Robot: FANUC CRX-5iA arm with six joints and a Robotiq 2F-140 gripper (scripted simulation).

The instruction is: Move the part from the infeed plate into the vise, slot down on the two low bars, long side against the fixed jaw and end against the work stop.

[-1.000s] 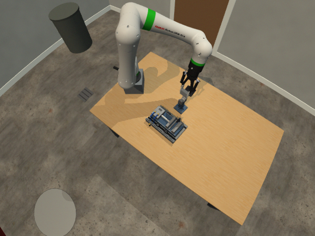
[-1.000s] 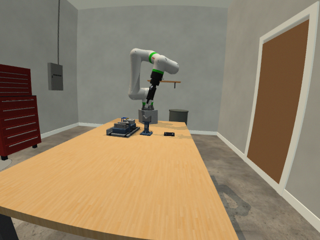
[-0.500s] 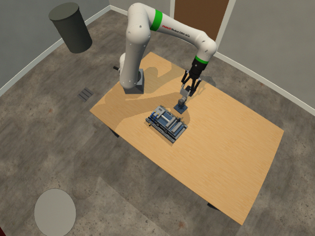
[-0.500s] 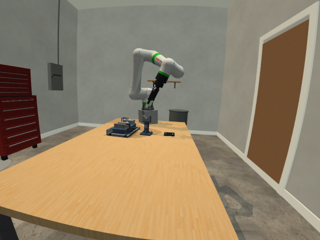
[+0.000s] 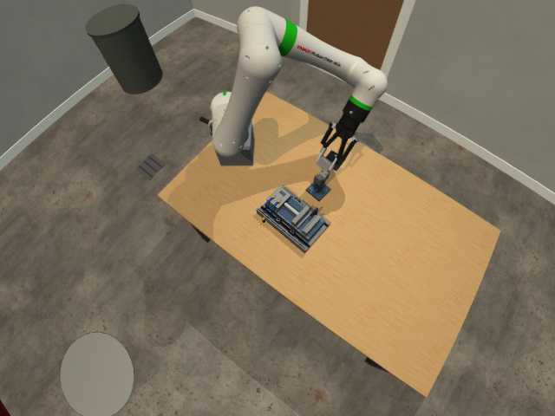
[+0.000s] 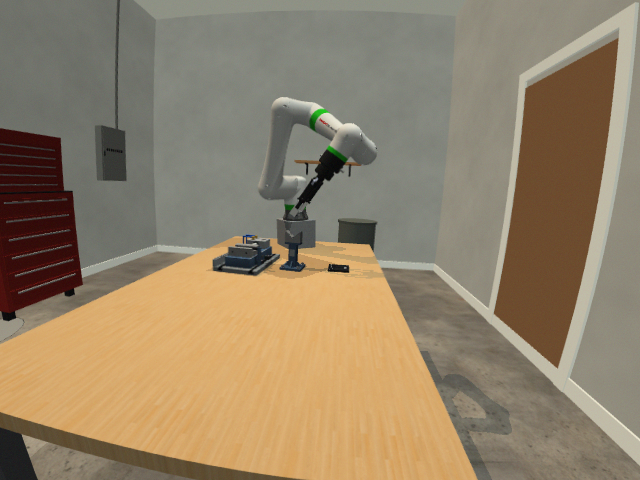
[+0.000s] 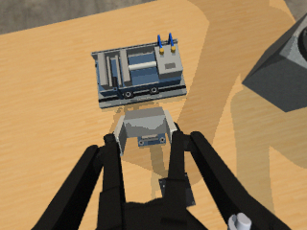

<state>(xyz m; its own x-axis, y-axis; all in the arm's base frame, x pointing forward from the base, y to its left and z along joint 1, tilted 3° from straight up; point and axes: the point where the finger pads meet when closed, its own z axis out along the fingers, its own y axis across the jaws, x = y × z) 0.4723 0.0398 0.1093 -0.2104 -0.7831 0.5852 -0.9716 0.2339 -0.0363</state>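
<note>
Right now the part is 2 cm below my hand and 1 cm to the right of it. The rest, counted from my hand: white cylinder rod (20 cm to the right, 18 cm below, 5 cm behind); then work stop (18 cm to the right, 17 cm below, 4 cm ahead); then moving jaw (21 cm to the right, 18 cm below).
</note>
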